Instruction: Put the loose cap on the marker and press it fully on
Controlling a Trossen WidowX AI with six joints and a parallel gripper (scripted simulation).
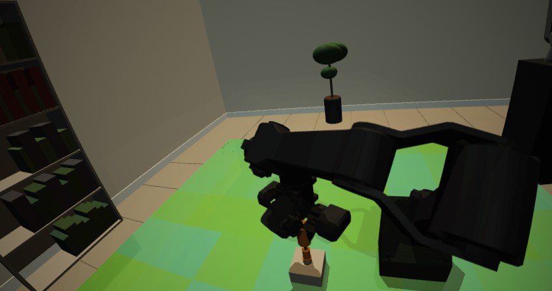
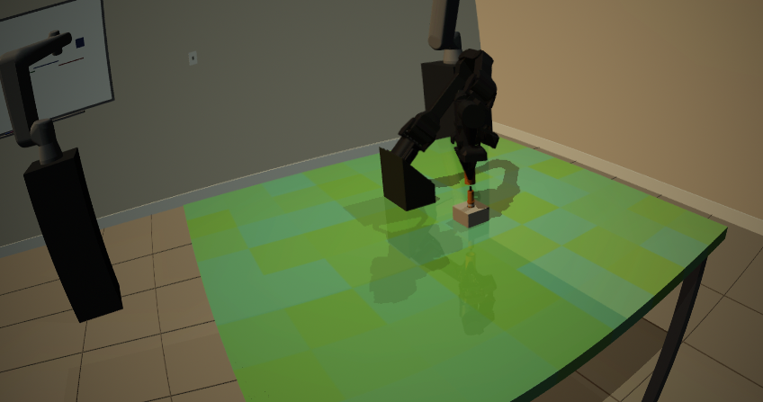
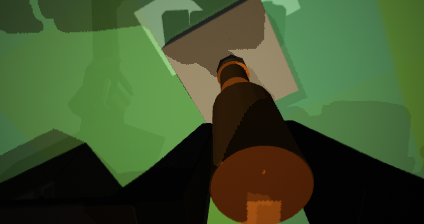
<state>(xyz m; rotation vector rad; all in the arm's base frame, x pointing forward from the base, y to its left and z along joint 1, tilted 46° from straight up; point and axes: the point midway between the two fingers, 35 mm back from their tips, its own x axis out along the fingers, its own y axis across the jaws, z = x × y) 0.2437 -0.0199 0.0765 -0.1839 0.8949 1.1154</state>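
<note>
Right now the tan holder block is 100 mm below my gripper tip. The rest, counted from my gripper tip: orange cap (10 mm above).
</note>
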